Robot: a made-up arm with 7 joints. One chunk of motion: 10 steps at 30 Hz.
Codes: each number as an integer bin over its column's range. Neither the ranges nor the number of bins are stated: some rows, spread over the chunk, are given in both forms.
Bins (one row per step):
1: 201 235 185 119 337 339
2: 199 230 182 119 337 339
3: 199 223 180 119 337 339
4: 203 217 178 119 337 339
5: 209 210 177 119 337 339
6: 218 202 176 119 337 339
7: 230 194 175 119 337 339
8: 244 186 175 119 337 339
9: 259 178 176 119 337 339
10: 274 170 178 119 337 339
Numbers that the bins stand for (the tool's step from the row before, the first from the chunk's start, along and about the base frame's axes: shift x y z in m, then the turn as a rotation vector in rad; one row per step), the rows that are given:
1: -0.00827 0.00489 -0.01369 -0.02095 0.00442 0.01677
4: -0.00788 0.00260 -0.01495 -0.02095 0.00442 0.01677
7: -0.00254 -0.00032 -0.01549 -0.02095 0.00442 0.01677
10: 0.00616 -0.00338 -0.01495 -0.02095 0.00442 0.01677
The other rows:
2: -0.00867 0.00426 -0.01423 -0.02095 0.00442 0.01677
3: -0.00867 0.00337 -0.01459 -0.02095 0.00442 0.01677
5: -0.00669 0.00171 -0.01513 -0.02095 0.00442 0.01677
6: -0.00491 0.00069 -0.01531 -0.02095 0.00442 0.01677
8: 0.00023 -0.00134 -0.01549 -0.02095 0.00442 0.01677
9: 0.00319 -0.00236 -0.01531 -0.02095 0.00442 0.01677

